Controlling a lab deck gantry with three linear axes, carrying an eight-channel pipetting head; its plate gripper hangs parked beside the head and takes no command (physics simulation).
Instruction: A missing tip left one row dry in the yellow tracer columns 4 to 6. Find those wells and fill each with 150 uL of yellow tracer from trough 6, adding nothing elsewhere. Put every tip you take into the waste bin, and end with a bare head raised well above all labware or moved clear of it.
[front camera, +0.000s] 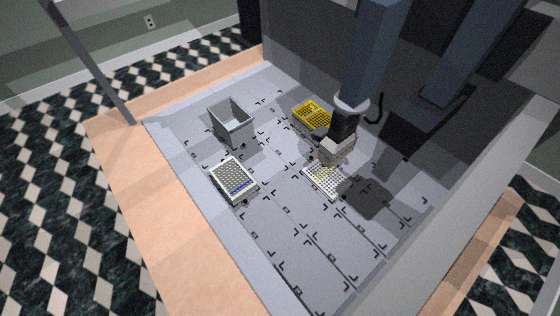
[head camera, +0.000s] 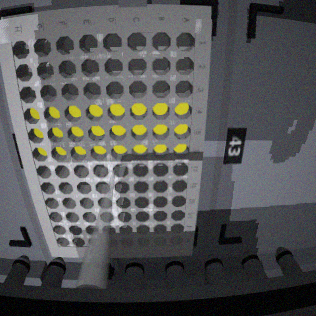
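Observation:
The white well plate (front camera: 332, 198) (head camera: 201, 115) lies beneath the pipetting head (front camera: 338, 142). In the head view, columns 4, 5 and 6 show yellow in all rows A to H; the other columns look dark. One pale tip (head camera: 94, 265) is on a channel near row D or E, with no yellow visible in it; its lower end blurs over the plate. The other visible channel ends are bare. The trough reservoir (front camera: 247, 194) has a blue stripe; yellow in trough 6 cannot be made out. The grey waste bin (front camera: 241, 136) is open-topped. The parked plate gripper's fingers cannot be made out.
A yellow tip rack (front camera: 320, 119) stands behind the head, partly hidden by it. The bin and reservoir stand on the left side of the deck. A deck label 43 (head camera: 234, 145) lies beside the plate. Gantry columns (front camera: 372, 55) rise above the head.

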